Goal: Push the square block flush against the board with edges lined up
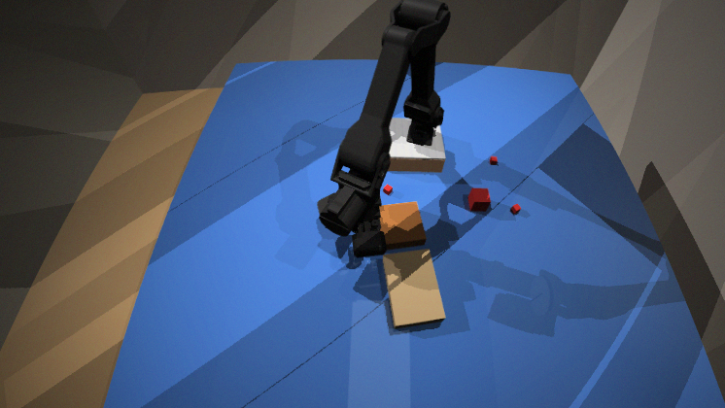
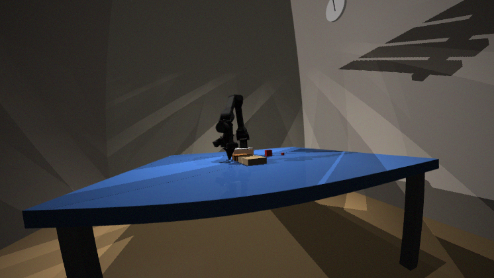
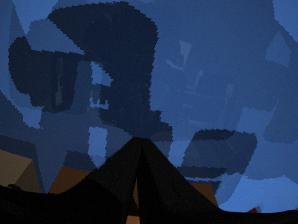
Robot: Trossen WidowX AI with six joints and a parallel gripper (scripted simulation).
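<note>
My gripper tip is now 3 cm past the orange square block, 7 cm to the right of it and 1 cm below it. Round my gripper tip: red cube 14 cm behind, 25 cm to the left, 1 cm above; then pale tan board 11 cm ahead, 13 cm to the left, 1 cm above.
</note>
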